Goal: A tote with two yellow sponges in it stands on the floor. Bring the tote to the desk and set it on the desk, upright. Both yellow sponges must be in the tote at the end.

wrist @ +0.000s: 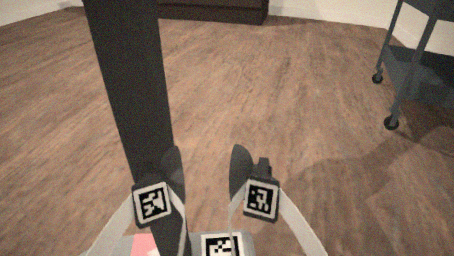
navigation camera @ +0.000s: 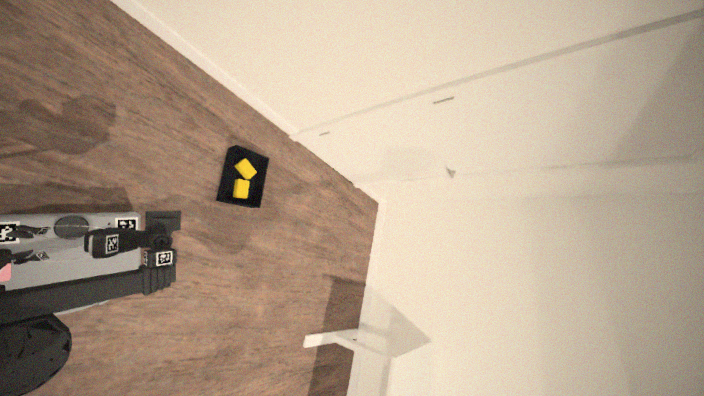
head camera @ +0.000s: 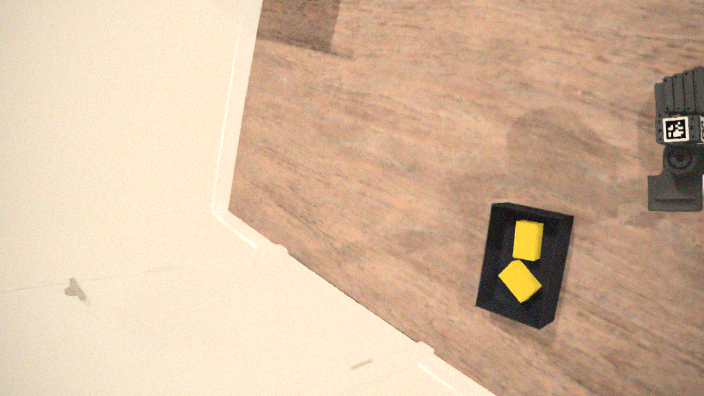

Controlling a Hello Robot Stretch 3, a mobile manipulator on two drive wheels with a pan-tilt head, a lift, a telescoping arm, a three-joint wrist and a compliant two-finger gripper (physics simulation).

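Frame: origin at the robot's base, x ahead, y left, z up, level; metres.
Seen in the pictures: gripper, between the fingertips: (wrist: 207,164) (navigation camera: 7,245); robot's base, origin of its link: (navigation camera: 72,226).
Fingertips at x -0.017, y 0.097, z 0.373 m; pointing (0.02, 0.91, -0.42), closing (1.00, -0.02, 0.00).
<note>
Offsets run from my fingertips to a thing's top centre.
The black tote @[dz -0.273, dx +0.242, dy -0.720 m] (head camera: 562,272) (navigation camera: 223,177) stands upright on the wooden floor near the door and wall. Two yellow sponges lie in it: one sponge @[dz -0.325, dx +0.181, dy -0.716 m] (head camera: 528,240) (navigation camera: 241,188) lies roughly in line with the tote, and the other sponge @[dz -0.325, dx +0.298, dy -0.743 m] (head camera: 520,281) (navigation camera: 245,169) is turned at an angle. My gripper (wrist: 207,164) is open with nothing between its fingertips in the wrist view. It is folded back over the base, away from the tote, which does not show in the wrist view. The desk cannot be made out for certain in these views.
A grey wheeled cart (wrist: 422,45) stands at the right in the wrist view, and a dark low cabinet (wrist: 215,12) stands at the back. A white leg-like bar (navigation camera: 330,338) juts over the floor by the wall (navigation camera: 500,280). The door (head camera: 225,320) is closed.
</note>
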